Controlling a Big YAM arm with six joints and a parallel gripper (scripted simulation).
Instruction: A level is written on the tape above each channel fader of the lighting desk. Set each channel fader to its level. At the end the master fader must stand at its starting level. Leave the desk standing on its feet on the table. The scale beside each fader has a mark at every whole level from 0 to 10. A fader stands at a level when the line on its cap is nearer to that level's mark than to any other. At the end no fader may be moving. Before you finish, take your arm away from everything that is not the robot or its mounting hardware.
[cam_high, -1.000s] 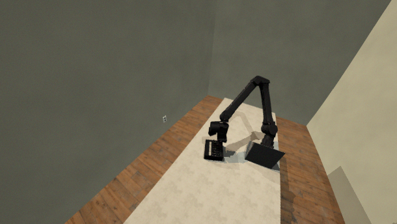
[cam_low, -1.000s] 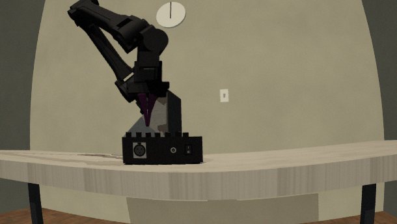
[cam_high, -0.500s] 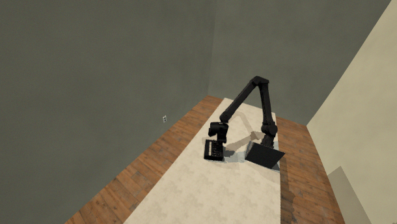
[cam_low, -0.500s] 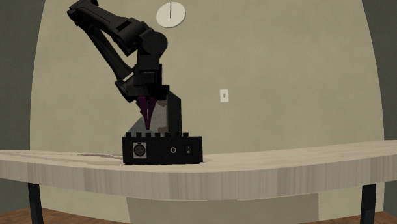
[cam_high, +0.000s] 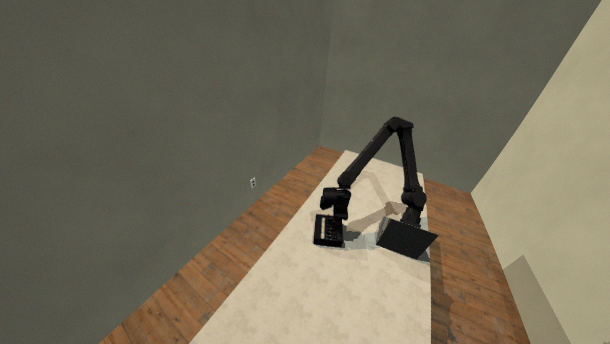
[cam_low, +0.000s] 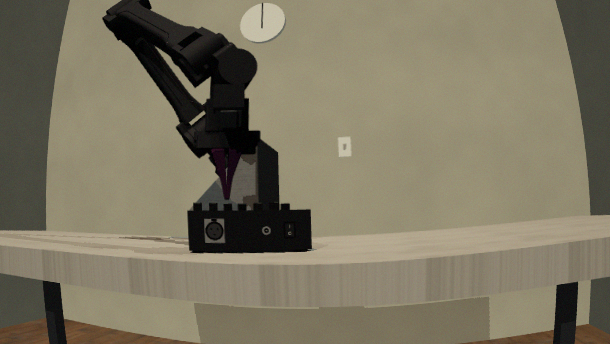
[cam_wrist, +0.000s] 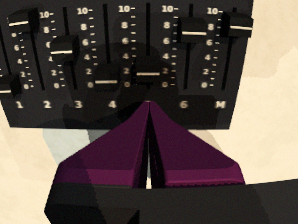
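Now: the channel 5 fader 20 mm below my hand, 20 mm ahead of it and 10 mm to the left of it. From my hand the other things lie so: channel 6 fader: 50 mm ahead, 20 mm below; then channel 4 fader: 30 mm to the left, 20 mm below; then fader 3: 50 mm to the left, 20 mm below, 10 mm ahead.
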